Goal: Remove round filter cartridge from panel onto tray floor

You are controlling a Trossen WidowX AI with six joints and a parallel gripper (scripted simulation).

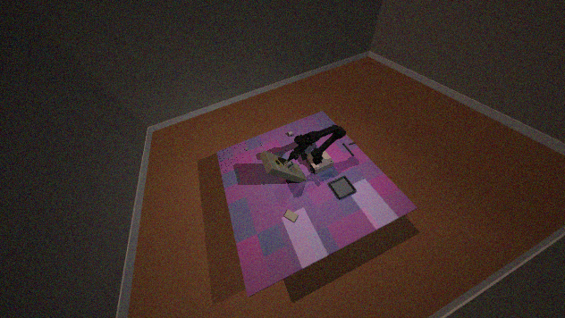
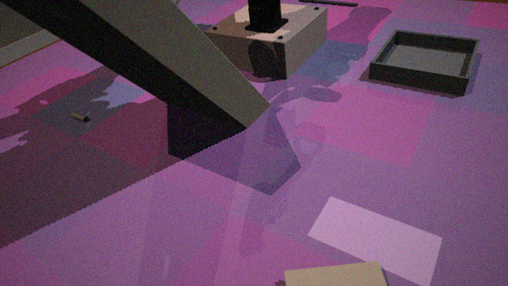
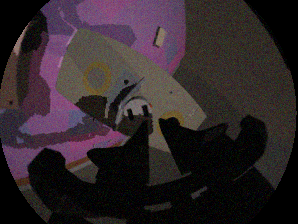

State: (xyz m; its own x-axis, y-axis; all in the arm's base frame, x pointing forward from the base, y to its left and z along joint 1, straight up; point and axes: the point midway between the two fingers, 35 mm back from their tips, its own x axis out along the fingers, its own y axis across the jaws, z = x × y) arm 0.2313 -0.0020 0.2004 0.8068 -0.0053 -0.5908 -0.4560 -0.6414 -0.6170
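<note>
Now: the dark tray 33 cm behind my gripper tip, 29 cm to the left of it and 24 cm below it. Also, from my gripper tip: small beige block 15 cm ahead, 31 cm to the left, 24 cm below.
</note>
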